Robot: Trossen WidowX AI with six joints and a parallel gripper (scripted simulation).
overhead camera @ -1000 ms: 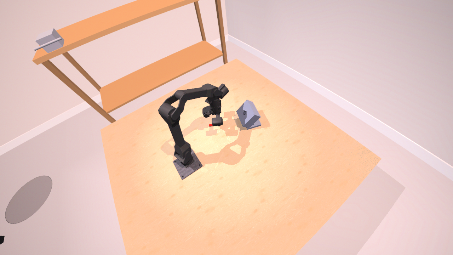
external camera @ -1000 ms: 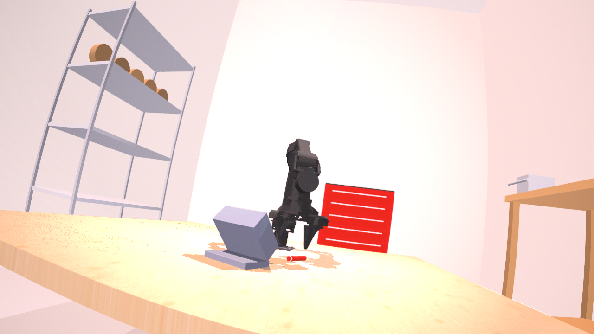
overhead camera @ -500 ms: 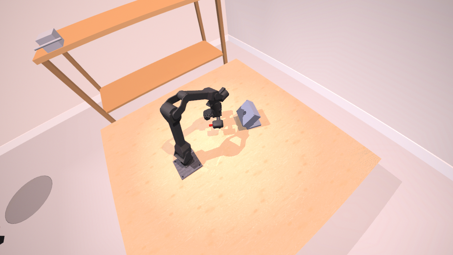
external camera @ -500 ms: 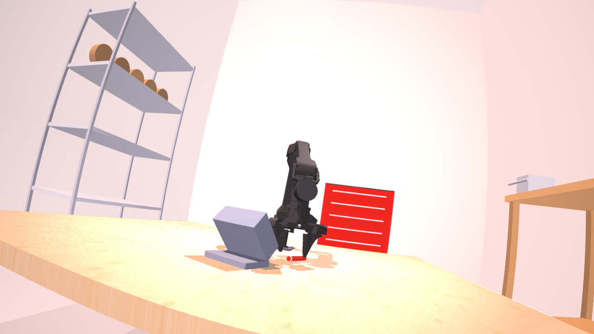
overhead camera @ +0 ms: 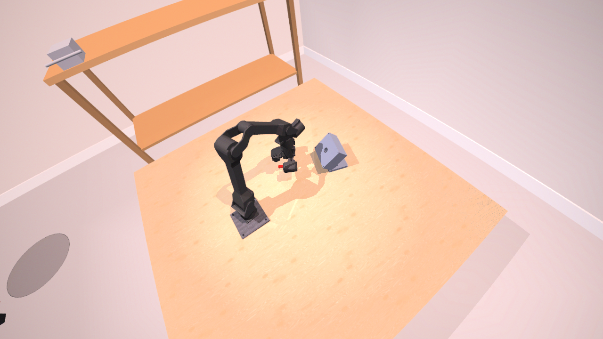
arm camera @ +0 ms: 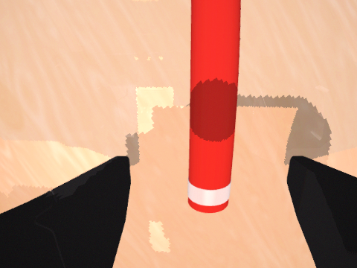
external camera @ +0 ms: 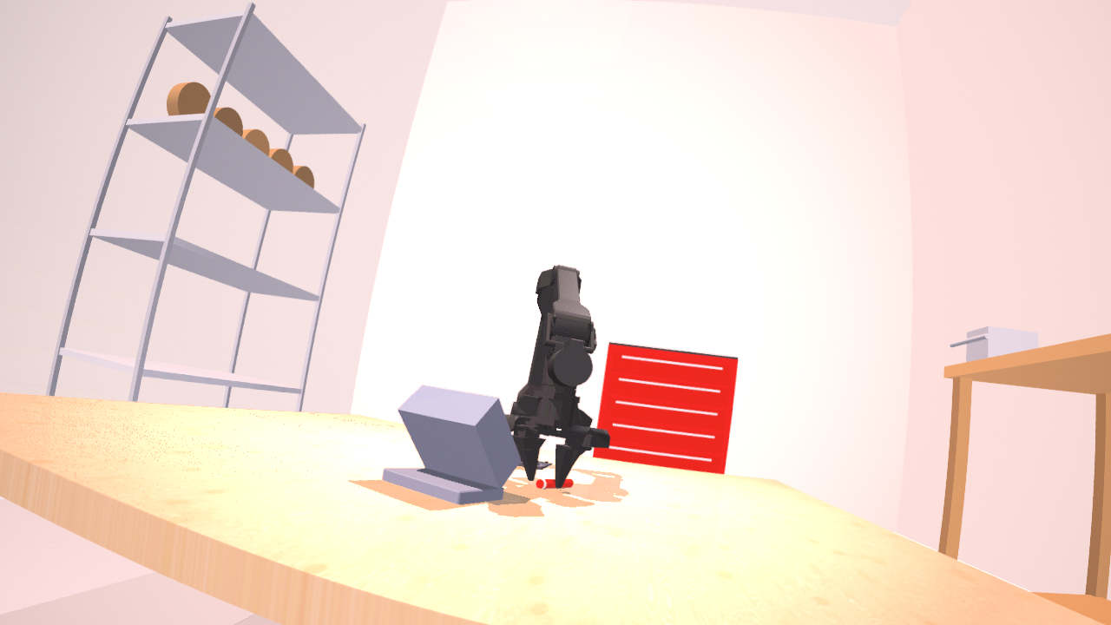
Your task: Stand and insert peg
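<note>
The red peg lies 1 cm to the left of my gripper tip and 1 cm behind it. From my gripper tip the other things lie so: grey sloped panel (16 cm ahead, 11 cm to the right, 7 cm above).
</note>
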